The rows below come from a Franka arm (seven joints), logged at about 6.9 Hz.
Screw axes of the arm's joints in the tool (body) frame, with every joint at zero. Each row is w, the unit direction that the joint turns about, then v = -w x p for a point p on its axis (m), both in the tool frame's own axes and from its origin. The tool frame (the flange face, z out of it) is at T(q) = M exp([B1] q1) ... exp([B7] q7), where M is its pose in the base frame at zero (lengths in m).
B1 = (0, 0, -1, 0.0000, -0.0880, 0.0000)
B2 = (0, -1, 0, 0.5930, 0.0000, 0.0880)
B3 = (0, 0, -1, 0.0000, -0.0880, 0.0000)
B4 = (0, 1, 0, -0.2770, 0.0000, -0.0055)
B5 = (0, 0, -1, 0.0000, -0.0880, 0.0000)
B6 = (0, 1, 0, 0.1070, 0.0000, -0.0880)
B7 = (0, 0, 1, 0.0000, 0.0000, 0.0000)
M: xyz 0.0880 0.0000 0.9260 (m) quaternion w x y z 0 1 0 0
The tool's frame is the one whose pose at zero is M.
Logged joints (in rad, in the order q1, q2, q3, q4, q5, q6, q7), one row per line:
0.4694, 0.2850, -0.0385, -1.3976, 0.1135, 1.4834, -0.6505
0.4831, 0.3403, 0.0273, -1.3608, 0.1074, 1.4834, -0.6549
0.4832, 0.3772, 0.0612, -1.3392, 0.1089, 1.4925, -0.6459
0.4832, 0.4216, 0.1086, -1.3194, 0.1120, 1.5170, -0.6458
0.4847, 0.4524, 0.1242, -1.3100, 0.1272, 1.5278, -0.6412
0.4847, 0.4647, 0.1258, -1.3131, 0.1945, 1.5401, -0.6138
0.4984, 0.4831, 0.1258, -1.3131, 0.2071, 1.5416, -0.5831
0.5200, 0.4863, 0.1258, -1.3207, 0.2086, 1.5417, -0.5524
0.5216, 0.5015, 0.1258, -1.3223, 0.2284, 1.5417, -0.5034
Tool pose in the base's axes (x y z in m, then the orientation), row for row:
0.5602, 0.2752, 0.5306, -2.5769, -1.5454, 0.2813
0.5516, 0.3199, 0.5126, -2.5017, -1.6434, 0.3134
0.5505, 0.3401, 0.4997, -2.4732, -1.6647, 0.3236
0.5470, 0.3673, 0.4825, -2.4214, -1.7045, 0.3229
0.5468, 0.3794, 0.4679, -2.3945, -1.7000, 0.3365
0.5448, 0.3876, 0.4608, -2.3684, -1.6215, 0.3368
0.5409, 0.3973, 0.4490, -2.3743, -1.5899, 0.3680
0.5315, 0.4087, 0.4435, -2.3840, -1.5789, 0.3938
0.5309, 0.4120, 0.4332, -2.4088, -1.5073, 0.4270
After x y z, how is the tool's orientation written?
As a rotation vector, in radians.
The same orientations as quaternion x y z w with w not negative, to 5 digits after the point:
-0.85224, -0.51110, 0.09303, 0.06180
-0.82944, -0.54487, 0.10391, 0.06597
-0.82263, -0.55371, 0.10764, 0.07135
-0.81021, -0.57033, 0.10804, 0.08135
-0.80660, -0.57266, 0.11335, 0.09275
-0.81304, -0.55664, 0.11562, 0.12547
-0.81712, -0.54717, 0.12665, 0.12990
-0.81922, -0.54256, 0.13532, 0.12724
-0.83078, -0.51986, 0.14727, 0.13368

